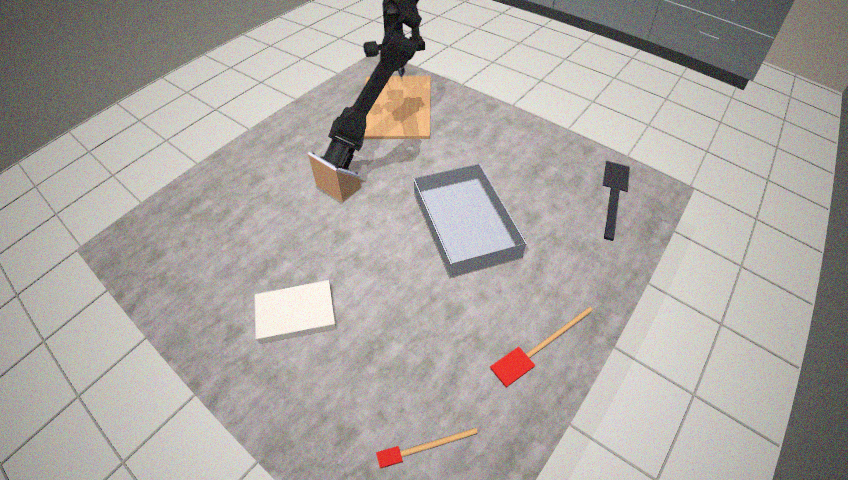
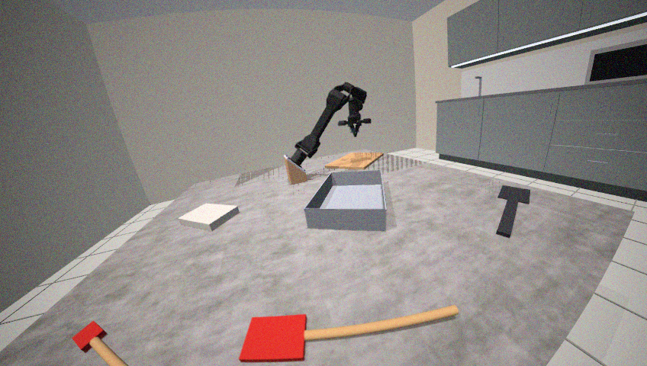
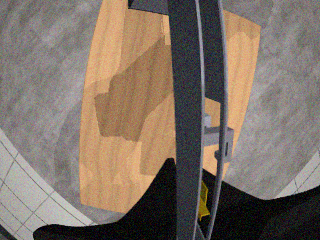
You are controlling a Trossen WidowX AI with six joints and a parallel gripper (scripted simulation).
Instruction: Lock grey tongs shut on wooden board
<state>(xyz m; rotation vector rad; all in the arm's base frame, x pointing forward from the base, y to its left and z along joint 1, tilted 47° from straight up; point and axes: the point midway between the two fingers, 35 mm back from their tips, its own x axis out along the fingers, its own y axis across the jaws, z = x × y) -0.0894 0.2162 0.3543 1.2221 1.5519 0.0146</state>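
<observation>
Now: the yellow lock slider 4 cm above my gripper tip and 1 cm to the right of it. The rest, counted from my gripper tip: grey roasting tin 46 cm ahead, 33 cm to the right, 12 cm below; then black spatula 77 cm ahead, 14 cm below; then wooden board 14 cm below, 1 cm behind.
</observation>
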